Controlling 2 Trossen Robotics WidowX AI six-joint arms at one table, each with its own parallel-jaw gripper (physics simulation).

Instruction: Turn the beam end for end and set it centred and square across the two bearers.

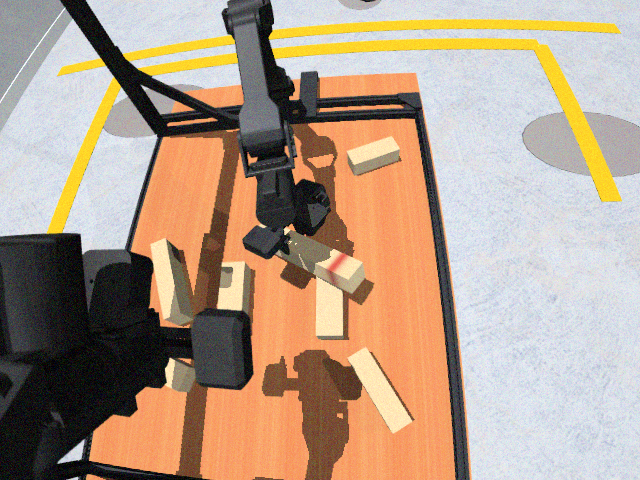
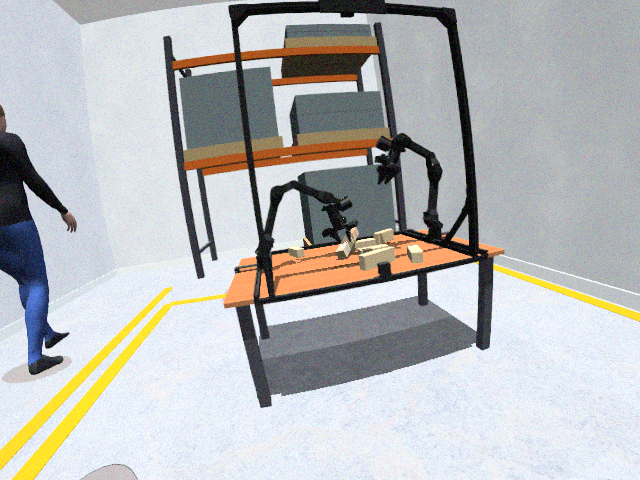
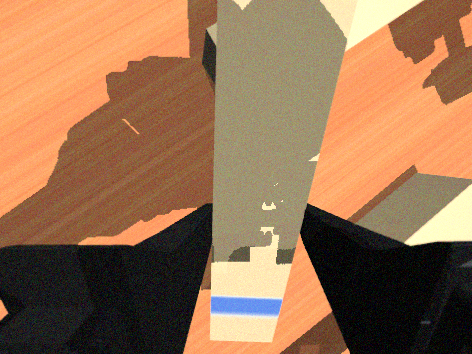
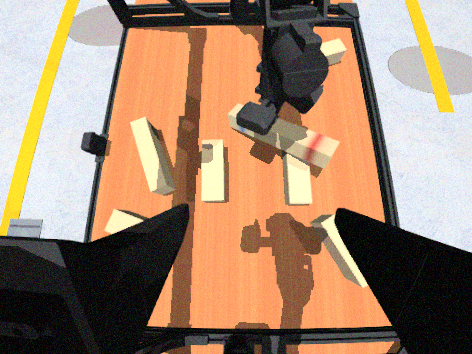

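Pixels of known places: left gripper, fingertip midpoint: [image 1: 294, 245] [image 2: 346, 243] [image 3: 254, 210]; right gripper, fingertip midpoint: [image 1: 190, 314] [image 2: 381, 184] [image 4: 261, 212]; left arm's base, link origin: [image 1: 281, 110] [image 4: 239, 10]; right arm's base, link origin: [image 2: 435, 238] [image 4: 238, 353].
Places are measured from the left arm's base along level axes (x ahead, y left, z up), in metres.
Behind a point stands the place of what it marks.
The pale beam [image 1: 310, 253] {z 0.072, x 0.459, y 0.104 m} [image 3: 265, 125] {z 0.069, x 0.448, y 0.105 m} [image 4: 295, 137] {z 0.078, x 0.472, y 0.117 m} has a red stripe near one end and a blue stripe near the other. My left gripper [image 1: 286, 232] [image 3: 254, 210] {z 0.042, x 0.428, y 0.067 m} is shut on it nearer the blue end. The beam lies askew to the bearers, low above the table. Its red end overlaps the upper end of the right-hand bearer [image 1: 329, 312] {z 0.028, x 0.562, y 0.137 m} [image 4: 298, 182] {z 0.028, x 0.558, y 0.134 m}; contact cannot be told. Its blue end is clear of the left-hand bearer [image 1: 233, 286] {z 0.028, x 0.509, y -0.058 m} [image 4: 213, 175] {z 0.028, x 0.543, y -0.059 m}, which stands parallel to the other. My right gripper [image 4: 261, 212] {z 0.323, x 0.633, y 0.010 m} [image 2: 382, 178] {z 0.323, x 0.633, y 0.010 m} is open and empty, high above the table.
Loose pale blocks lie around: one upper right [image 1: 373, 156] {z 0.025, x 0.198, y 0.238 m}, one lower right [image 1: 379, 390] {z 0.044, x 0.704, y 0.225 m}, one left of the bearers [image 1: 170, 284] {z 0.044, x 0.510, y -0.191 m} and one lower left [image 1: 179, 375] {z 0.028, x 0.689, y -0.149 m}, partly hidden by the right arm. A black frame [image 1: 439, 289] {z -0.012, x 0.510, y 0.360 m} edges the wooden table.
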